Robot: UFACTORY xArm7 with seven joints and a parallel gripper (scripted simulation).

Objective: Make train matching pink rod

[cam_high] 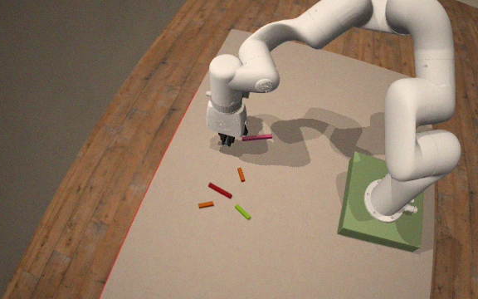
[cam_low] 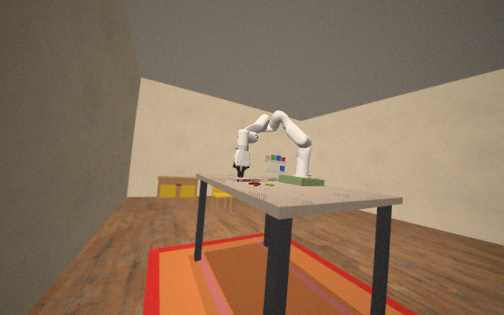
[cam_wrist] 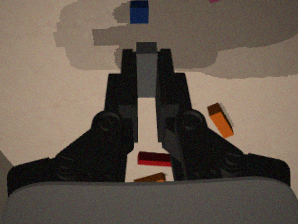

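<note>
My hand is 2 cm to the left of the blue rod and 4 cm above it. The rest, counted from my hand: grey rod (2 cm below); then pink rod (7 cm behind, 6 cm to the right, 4 cm below); then red rod (3 cm behind, 14 cm to the left, 4 cm below).
</note>
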